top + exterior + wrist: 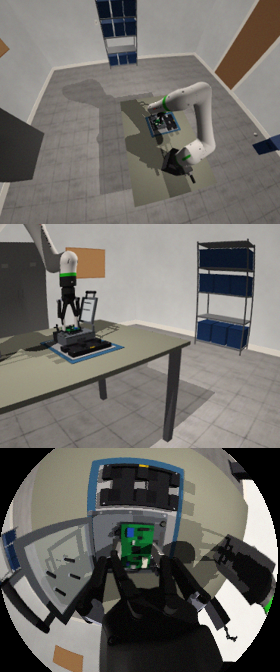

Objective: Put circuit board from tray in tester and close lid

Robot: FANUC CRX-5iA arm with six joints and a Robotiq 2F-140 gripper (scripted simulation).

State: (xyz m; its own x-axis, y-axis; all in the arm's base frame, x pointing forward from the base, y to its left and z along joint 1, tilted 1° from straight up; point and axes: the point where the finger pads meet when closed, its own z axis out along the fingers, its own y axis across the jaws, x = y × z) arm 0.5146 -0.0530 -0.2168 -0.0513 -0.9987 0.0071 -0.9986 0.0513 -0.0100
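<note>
My gripper is now 2 cm above the green circuit board. Also, from my hand: tester lid (12 cm ahead, 1 cm to the right, 8 cm above); tester plate (1 cm ahead, 1 cm to the left, 3 cm below).
</note>
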